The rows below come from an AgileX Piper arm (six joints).
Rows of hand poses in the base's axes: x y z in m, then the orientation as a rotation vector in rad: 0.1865, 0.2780, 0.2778, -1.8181, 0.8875, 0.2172; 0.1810, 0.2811, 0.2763, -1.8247, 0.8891, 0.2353; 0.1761, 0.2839, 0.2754, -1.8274, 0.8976, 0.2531; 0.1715, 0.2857, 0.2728, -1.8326, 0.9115, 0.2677; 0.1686, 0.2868, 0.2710, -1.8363, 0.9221, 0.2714; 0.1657, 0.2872, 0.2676, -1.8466, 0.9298, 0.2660; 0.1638, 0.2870, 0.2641, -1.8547, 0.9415, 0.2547; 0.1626, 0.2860, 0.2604, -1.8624, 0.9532, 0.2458; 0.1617, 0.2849, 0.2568, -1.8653, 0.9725, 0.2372; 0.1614, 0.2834, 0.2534, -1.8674, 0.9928, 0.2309; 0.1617, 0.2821, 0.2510, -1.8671, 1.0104, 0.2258; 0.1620, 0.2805, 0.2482, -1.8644, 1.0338, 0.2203; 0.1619, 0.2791, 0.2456, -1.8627, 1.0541, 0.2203; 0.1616, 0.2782, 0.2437, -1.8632, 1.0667, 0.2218; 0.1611, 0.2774, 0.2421, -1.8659, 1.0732, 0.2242
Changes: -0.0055, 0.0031, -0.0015, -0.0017, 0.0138, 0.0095; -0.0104, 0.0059, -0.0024, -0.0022, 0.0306, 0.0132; -0.0150, 0.0077, -0.0050, -0.0074, 0.0485, 0.0131; -0.0179, 0.0088, -0.0068, -0.0129, 0.0573, 0.0097; -0.0208, 0.0092, -0.0102, -0.0257, 0.0593, 0.0064; -0.0227, 0.0090, -0.0137, -0.0391, 0.0593, -0.0027; -0.0239, 0.0080, -0.0174, -0.0517, 0.0608, -0.0109; -0.0248, 0.0069, -0.0210, -0.0623, 0.0661, -0.0252; -0.0251, 0.0054, -0.0244, -0.0720, 0.0734, -0.0392; -0.0248, 0.0041, -0.0268, -0.0786, 0.0796, -0.0520; -0.0245, 0.0025, -0.0296, -0.0851, 0.0885, -0.0692; -0.0246, 0.0011, -0.0322, -0.0901, 0.0994, -0.0817; -0.0249, 0.0002, -0.0341, -0.0943, 0.1073, -0.0882; -0.0254, -0.0006, -0.0357, -0.0982, 0.1128, -0.0899
